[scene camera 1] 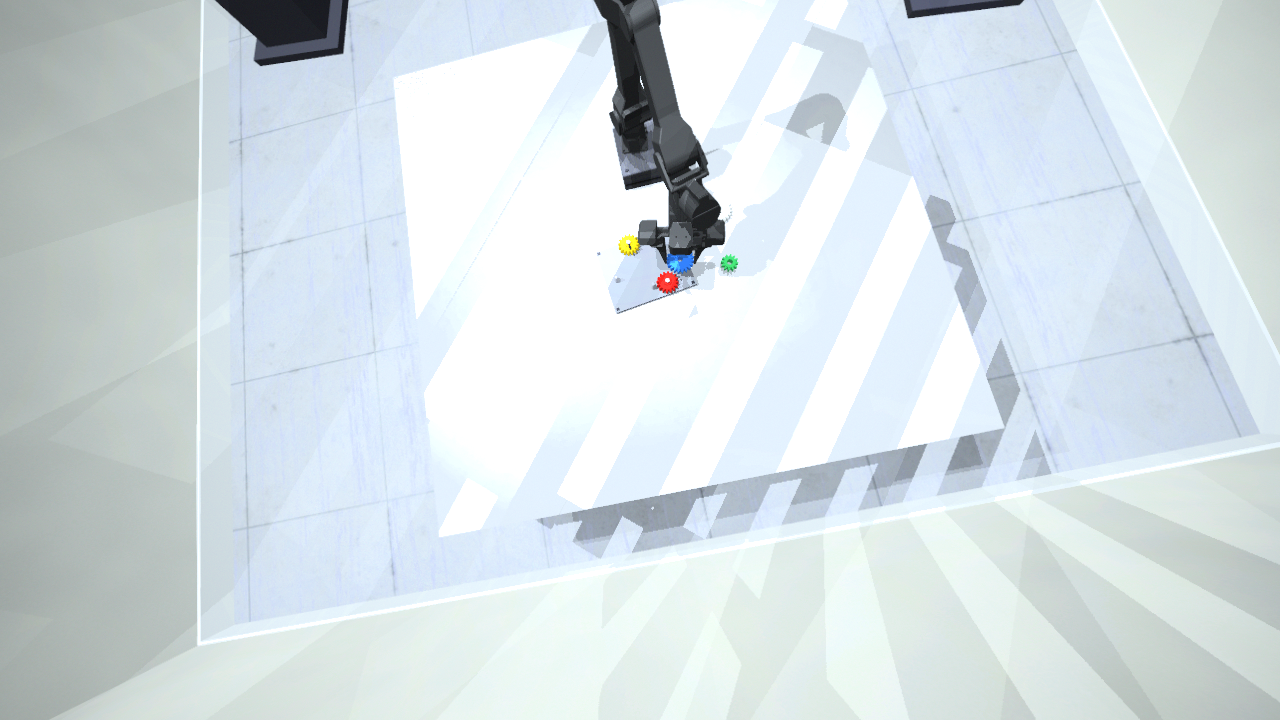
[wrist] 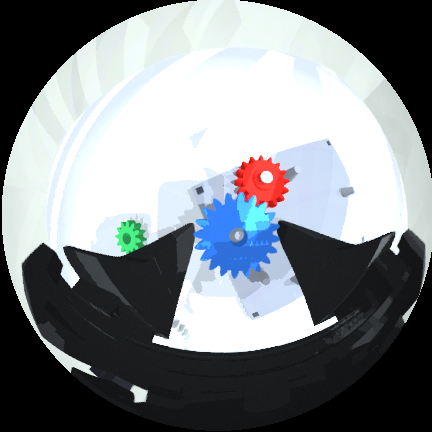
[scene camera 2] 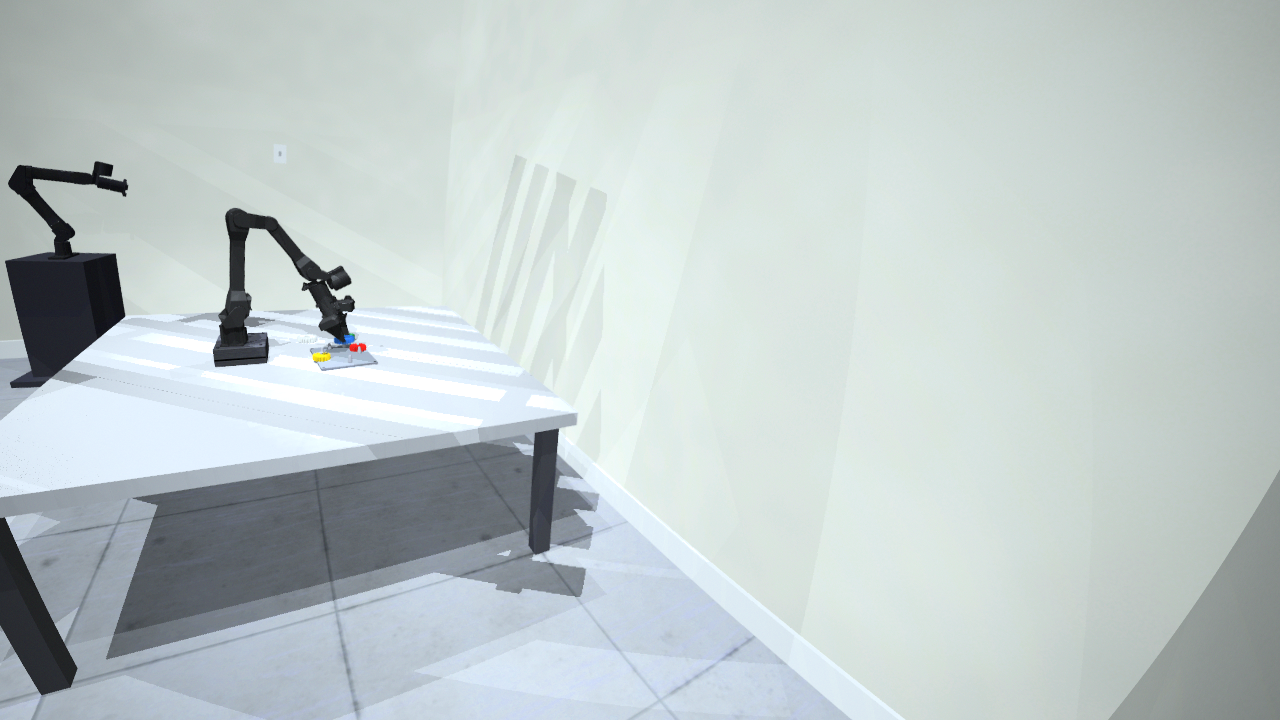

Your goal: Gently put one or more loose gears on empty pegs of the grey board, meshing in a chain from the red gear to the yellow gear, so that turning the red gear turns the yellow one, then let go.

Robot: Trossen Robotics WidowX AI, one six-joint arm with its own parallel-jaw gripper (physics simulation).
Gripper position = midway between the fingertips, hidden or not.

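Note:
My gripper (scene camera 1: 680, 262) is visible in the wrist view too, that's the gripper (wrist: 236, 227), and scene camera 2 has the gripper (scene camera 2: 346, 338) as well. It's gripping a blue gear (wrist: 256, 242). There's a green gear (wrist: 130, 236) resting on the table, and I can see a red gear (wrist: 248, 176) too. Then there's a grey board (scene camera 1: 636, 273), and you'd also find the board (wrist: 313, 200) in the wrist view and the board (scene camera 2: 339, 356) in scene camera 2.

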